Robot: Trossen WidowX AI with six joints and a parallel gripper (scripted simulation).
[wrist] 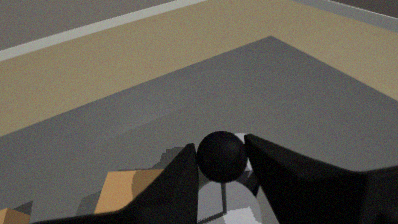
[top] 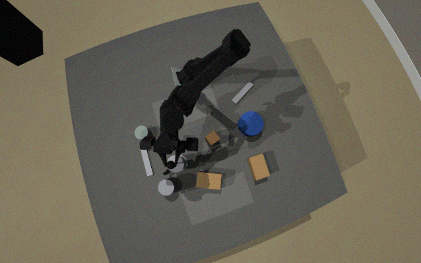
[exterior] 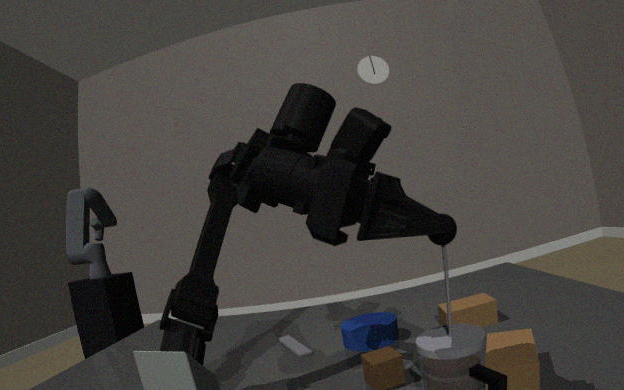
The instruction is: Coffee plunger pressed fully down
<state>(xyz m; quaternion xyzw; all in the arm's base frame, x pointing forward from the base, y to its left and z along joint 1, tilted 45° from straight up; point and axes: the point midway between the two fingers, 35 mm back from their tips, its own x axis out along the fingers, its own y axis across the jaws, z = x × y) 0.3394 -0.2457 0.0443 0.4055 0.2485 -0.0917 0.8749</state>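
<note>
Right now the coffee press is 13 cm below my gripper tip and 1 cm to the right of it. From my gripper tip the other things lie so: blue disc: 39 cm to the left, 23 cm below, 7 cm behind.
</note>
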